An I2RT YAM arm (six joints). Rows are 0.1 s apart.
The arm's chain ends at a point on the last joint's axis. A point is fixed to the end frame.
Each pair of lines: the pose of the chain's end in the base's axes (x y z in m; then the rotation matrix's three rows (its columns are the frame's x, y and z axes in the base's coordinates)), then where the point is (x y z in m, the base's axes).
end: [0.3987 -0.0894 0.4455], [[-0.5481 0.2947 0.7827], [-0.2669 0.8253 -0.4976], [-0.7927 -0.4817 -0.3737]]
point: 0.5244 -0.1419 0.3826
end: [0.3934 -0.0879 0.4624], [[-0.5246 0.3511 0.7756], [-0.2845 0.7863 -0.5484], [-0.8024 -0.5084 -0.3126]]
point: 0.5192 -0.1488 0.4079
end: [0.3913 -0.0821 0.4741], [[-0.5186 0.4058 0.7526], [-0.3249 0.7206 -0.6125], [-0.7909 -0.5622 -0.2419]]
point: 0.5150 -0.1538 0.4288
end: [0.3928 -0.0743 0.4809], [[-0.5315 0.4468 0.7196], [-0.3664 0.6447 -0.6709], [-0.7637 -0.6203 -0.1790]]
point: 0.5127 -0.1563 0.4433
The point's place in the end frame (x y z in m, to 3 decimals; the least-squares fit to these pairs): -0.005 0.024 0.148
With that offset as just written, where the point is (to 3 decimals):
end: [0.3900 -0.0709 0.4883], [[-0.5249 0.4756 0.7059], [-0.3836 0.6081 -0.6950], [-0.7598 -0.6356 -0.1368]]
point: 0.509 -0.157 0.457
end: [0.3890 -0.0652 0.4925], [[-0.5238 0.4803 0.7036], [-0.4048 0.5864 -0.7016], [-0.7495 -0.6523 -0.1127]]
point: 0.507 -0.153 0.464
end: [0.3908 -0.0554 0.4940], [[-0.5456 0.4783 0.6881], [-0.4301 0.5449 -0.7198], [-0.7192 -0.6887 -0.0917]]
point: 0.507 -0.147 0.467
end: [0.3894 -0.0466 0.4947], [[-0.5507 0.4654 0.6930], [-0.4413 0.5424 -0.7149], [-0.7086 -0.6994 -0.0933]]
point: 0.506 -0.137 0.468
